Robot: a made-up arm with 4 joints.
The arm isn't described. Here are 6 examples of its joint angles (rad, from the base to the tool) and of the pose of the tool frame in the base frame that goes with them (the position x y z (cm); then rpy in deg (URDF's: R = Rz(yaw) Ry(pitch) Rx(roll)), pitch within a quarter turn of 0, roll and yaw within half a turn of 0).
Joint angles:
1: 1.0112 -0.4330 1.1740 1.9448
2: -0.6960 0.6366 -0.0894 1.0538
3: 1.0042 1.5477 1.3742 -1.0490
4: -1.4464 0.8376 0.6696 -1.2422
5: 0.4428 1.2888 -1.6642 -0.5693
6: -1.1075 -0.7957 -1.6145 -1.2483
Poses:
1: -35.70 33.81 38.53 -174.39 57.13 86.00
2: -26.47 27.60 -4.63 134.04 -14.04 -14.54
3: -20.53 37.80 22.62 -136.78 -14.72 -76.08
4: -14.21 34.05 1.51 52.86 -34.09 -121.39
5: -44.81 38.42 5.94 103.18 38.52 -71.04
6: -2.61 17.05 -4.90 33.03 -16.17 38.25
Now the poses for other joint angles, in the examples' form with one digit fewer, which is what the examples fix.
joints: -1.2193 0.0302 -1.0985 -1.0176
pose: -6.2 16.7 -6.0 66.1 -44.5 -12.2
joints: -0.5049 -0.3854 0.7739 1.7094
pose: -32.6 28.2 2.3 97.9 8.2 28.3
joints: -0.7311 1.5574 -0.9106 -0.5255
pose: -21.3 32.5 -9.9 125.0 16.0 -74.3
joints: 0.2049 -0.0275 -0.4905 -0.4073
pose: -41.1 23.6 12.2 61.6 38.4 -14.3
